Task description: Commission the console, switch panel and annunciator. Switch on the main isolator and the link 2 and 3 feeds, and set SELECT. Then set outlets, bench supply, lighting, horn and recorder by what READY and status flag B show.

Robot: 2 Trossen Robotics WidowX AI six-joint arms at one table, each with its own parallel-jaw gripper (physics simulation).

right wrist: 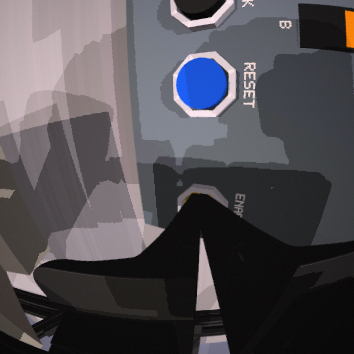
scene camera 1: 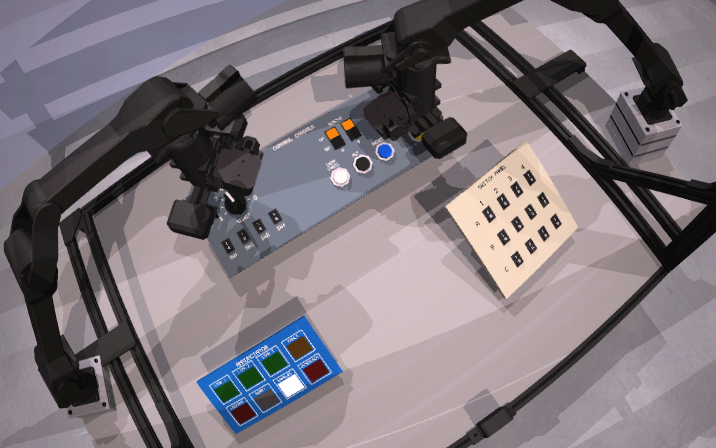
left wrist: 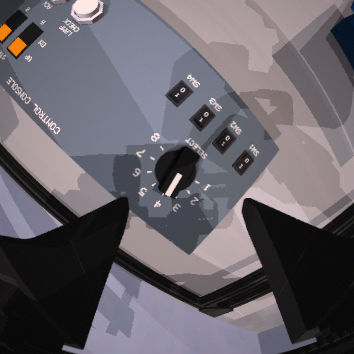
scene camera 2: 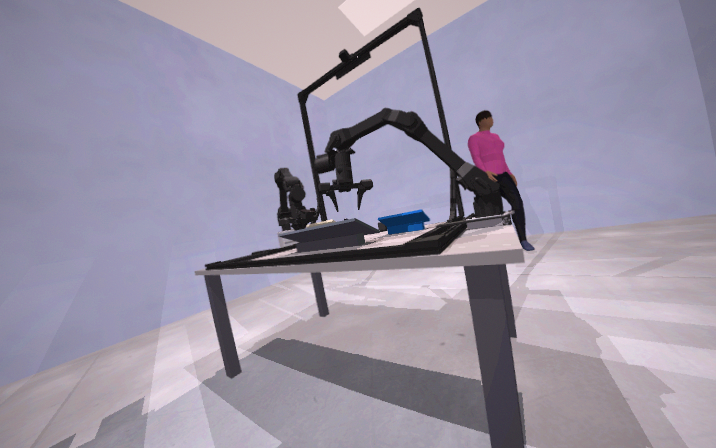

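Where they show: left gripper, fingertip midpoint: (scene camera 1: pixel 223 194) (left wrist: pixel 185 204) (scene camera 2: pixel 348 210); right gripper, fingertip midpoint: (right wrist: pixel 197 199) (scene camera 1: pixel 415 135); left arm's base at its link origin: (scene camera 1: pixel 83 386) (scene camera 2: pixel 490 215); right arm's base at its link origin: (scene camera 1: pixel 652 108) (scene camera 2: pixel 286 230).
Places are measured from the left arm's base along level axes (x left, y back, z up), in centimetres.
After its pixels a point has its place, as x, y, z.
The grey control console (scene camera 1: pixel 295 184) @[21.4, -48.6, 3.7] (scene camera 2: pixel 322 232) @[25.1, -49.7, 4.0] (left wrist: pixel 100 95) @[23.2, -47.4, 4.5] carries the black SELECT knob (scene camera 1: pixel 233 202) @[20.4, -38.5, 6.5] (left wrist: pixel 175 171) @[20.7, -38.9, 6.5]; its white pointer faces the 3 and 4 marks, exact alignment unclear. My left gripper (scene camera 2: pixel 348 209) @[20.4, -37.8, 9.8] (left wrist: pixel 185 204) @[20.4, -37.8, 9.8] is open and empty above the console, fingers clear of the knob. My right gripper (right wrist: pixel 197 199) @[23.7, -69.8, 2.7] is shut and empty, its tips covering part of the yellow ENABLE button; contact cannot be told. Status flags A (scene camera 1: pixel 334 137) @[26.6, -56.9, 5.1] and B (scene camera 1: pixel 350 128) @[27.4, -59.8, 5.1] show orange by UP. On the blue annunciator (scene camera 1: pixel 204 381) @[-5.6, -26.6, 5.2] (scene camera 2: pixel 405 221) @[-7.8, -35.7, 1.7], the READY window (scene camera 1: pixel 265 400) @[-10.1, -34.3, 2.1] is grey and another window (scene camera 1: pixel 290 386) @[-9.0, -38.6, 2.0] is white.
The cream switch panel (scene camera 1: pixel 475 235) @[2.4, -70.9, 6.2] with rows of small rockers stands at the right in scene camera 1. The white LAMP CHECK (scene camera 1: pixel 340 176) @[20.2, -55.7, 3.5], black ACK (scene camera 1: pixel 362 163) @[21.2, -59.7, 3.5] and blue RESET (scene camera 1: pixel 384 151) @[22.1, -63.7, 3.5] (right wrist: pixel 202 83) @[22.3, -63.9, 3.5] buttons line the console. A black frame (scene camera 1: pixel 628 227) @[-3.3, -102.6, -2.1] borders the table.
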